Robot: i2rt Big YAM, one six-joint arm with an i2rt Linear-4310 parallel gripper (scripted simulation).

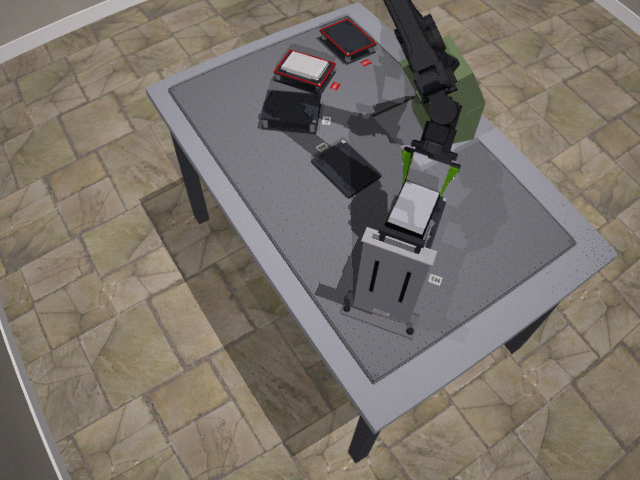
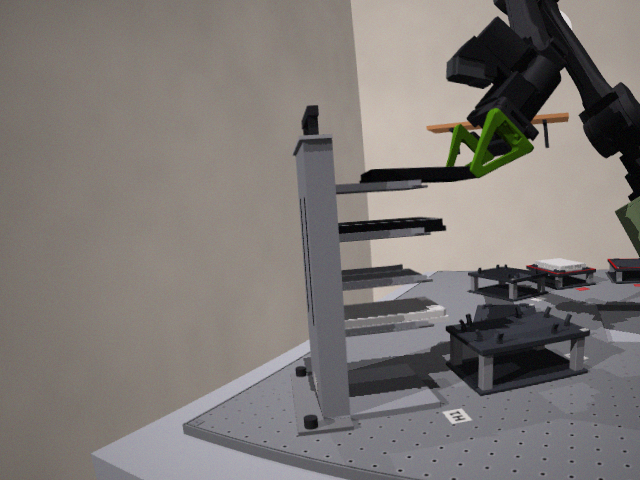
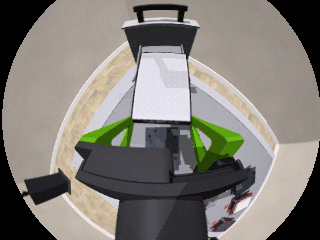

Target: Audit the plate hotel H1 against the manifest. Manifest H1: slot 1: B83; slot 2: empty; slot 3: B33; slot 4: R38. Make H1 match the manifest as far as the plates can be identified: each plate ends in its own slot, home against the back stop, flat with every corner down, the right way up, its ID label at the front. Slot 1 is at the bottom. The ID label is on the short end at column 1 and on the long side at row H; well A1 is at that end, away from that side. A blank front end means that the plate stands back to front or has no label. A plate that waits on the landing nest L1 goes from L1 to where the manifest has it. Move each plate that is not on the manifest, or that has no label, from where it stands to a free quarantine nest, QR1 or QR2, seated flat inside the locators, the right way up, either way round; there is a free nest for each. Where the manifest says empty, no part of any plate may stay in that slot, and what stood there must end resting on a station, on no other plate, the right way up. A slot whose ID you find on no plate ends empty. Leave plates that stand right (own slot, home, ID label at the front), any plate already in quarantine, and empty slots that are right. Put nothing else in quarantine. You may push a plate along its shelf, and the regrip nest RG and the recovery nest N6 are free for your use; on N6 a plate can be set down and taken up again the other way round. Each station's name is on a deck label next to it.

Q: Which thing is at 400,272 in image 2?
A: A slot 2 shelf.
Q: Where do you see a dark plate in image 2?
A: At 436,224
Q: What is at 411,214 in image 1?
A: A dark plate.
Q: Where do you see a dark plate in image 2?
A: At 442,174
